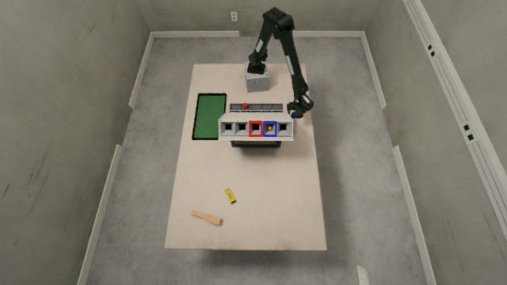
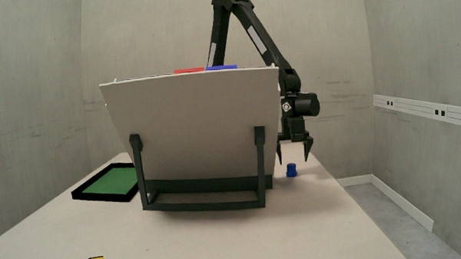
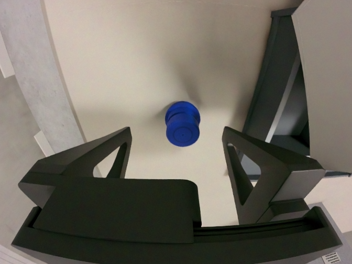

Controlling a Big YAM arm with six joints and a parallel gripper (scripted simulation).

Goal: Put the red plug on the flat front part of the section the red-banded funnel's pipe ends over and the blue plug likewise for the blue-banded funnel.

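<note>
My gripper is now 1 cm past the blue plug, 1 cm to the left of it and 3 cm above it. The rest, counted from my hand: blue band: 29 cm ahead, 15 cm to the right, 27 cm above; then red plug: 2 cm behind, 36 cm to the right, 3 cm below; then cover: 16 cm ahead, 25 cm to the right, 16 cm above.
</note>
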